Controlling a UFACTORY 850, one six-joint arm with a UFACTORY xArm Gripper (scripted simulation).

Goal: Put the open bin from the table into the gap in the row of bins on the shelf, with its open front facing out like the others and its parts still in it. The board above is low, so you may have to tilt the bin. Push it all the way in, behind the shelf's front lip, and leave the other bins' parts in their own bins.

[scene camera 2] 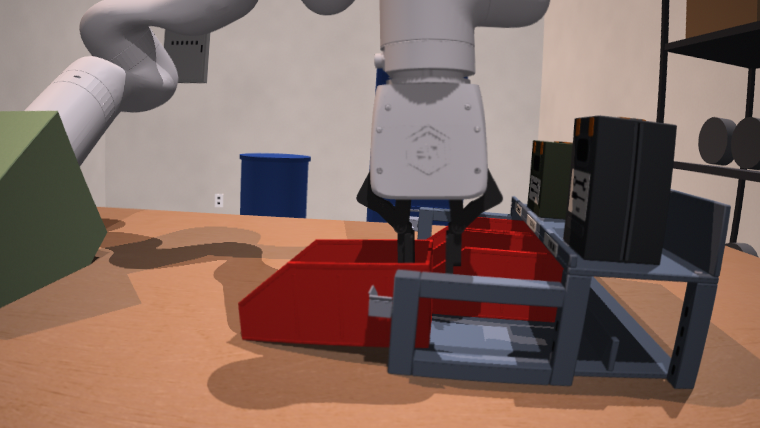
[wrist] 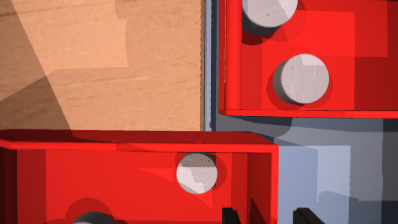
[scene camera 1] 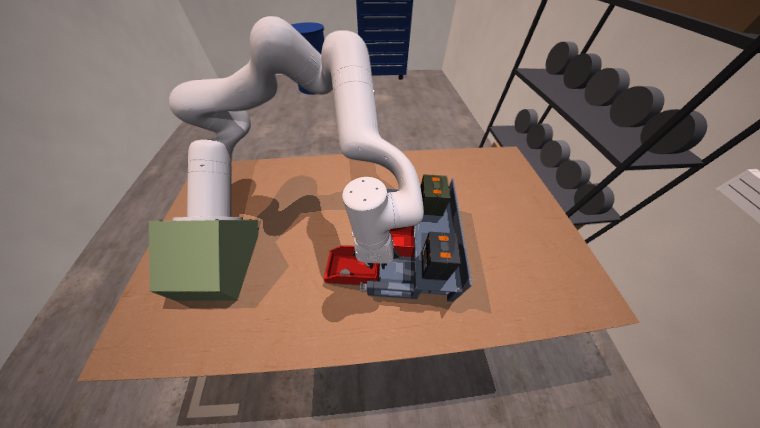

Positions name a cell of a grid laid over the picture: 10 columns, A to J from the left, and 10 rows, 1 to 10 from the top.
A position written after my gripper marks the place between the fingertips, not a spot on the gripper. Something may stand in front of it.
Observation:
I see my gripper (scene camera 2: F7), a red bin (scene camera 2: E7), a grey shelf (scene camera 2: J6) and a red bin (scene camera 2: G7).
The grey shelf also shows in the wrist view (wrist: I8) and in scene camera 1 (scene camera 1: F7). My gripper shows as well in scene camera 1 (scene camera 1: E7).

